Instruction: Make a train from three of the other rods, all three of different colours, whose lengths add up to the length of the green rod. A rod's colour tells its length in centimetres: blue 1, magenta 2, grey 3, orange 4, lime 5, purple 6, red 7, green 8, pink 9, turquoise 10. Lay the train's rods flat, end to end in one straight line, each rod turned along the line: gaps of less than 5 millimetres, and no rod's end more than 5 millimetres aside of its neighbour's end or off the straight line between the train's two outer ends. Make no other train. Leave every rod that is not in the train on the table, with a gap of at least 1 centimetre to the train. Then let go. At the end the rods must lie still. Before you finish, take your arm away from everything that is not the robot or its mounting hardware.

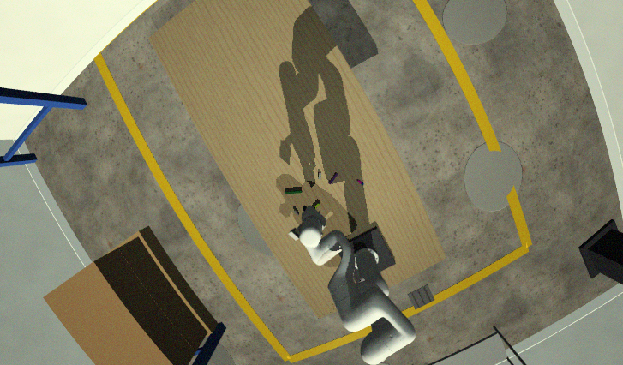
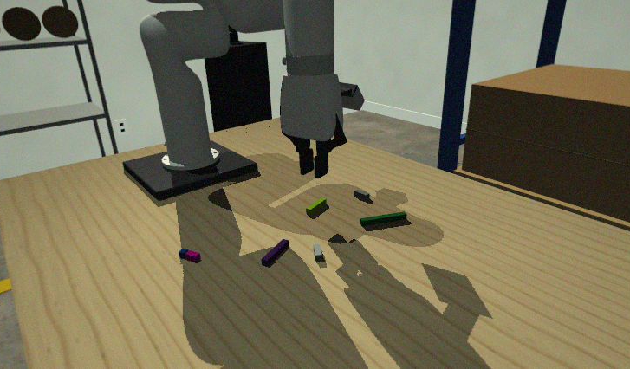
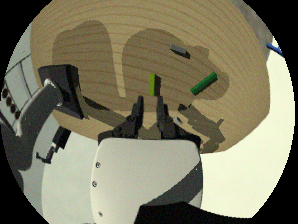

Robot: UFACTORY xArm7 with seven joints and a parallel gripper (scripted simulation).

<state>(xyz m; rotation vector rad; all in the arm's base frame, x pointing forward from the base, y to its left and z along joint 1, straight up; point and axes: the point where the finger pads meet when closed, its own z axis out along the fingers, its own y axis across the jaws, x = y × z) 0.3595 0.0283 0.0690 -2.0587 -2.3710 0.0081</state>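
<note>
Right now my hand is 80 mm above the lime rod. Also, from my hand: magenta rod (30 mm behind, 240 mm to the right, 80 mm below); then purple rod (60 mm ahead, 150 mm to the right, 80 mm below); then green rod (120 mm ahead, 40 mm to the left, 80 mm below).
</note>
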